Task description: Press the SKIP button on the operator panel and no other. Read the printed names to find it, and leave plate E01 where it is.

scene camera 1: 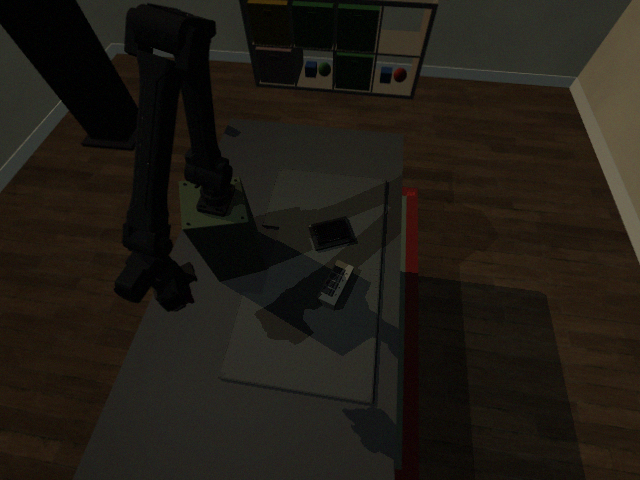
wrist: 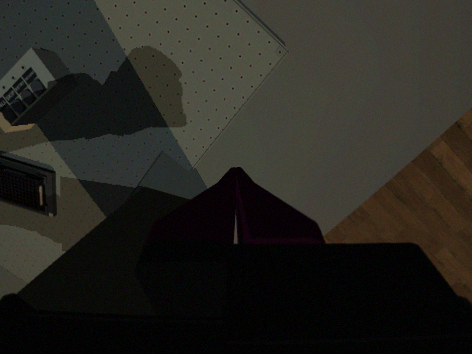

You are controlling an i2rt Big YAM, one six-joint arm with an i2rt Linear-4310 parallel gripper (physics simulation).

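Frame: origin at the arm's base, x left, y back, z up, level; millimetres.
Where they show: gripper, between the fingertips: (scene camera 1: pixel 193 301) (wrist: pixel 236 176); arm's base, origin of its link: (scene camera 1: pixel 216 199).
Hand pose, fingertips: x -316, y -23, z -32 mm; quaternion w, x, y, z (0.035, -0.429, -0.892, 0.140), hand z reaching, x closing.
Note:
Each offset is from my fingertips to the centre of the thing. Level surfaces: height alone.
The operator panel {dx +216, dy -365, dz -278 mm} (scene camera 1: pixel 336 283) (wrist: pixel 36 64) is a light, narrow box with dark buttons in rows, standing on the perforated board {dz -306 mm} (scene camera 1: pixel 299 369) (wrist: pixel 225 55). Its printed names are too small and dark to read surely, so I cannot tell which button is SKIP. A dark plate with a grid {dx +446, dy -321, dz -287 mm} (scene camera 1: pixel 332 233) (wrist: pixel 21 189) lies beside the panel on the board; its label is not readable. My gripper (scene camera 1: pixel 181 293) (wrist: pixel 236 176) is shut and empty. It hangs high, well to the left of the panel in the scene view, touching neither panel nor plate.
The arm's green base block (scene camera 1: pixel 216 223) stands at the board's left. A small dark stick (scene camera 1: pixel 270 226) lies between block and plate. A red strip (scene camera 1: pixel 411 232) runs along the table's right side. A shelf unit (scene camera 1: pixel 425 51) stands at the back, a dark column (scene camera 1: pixel 67 67) at the left.

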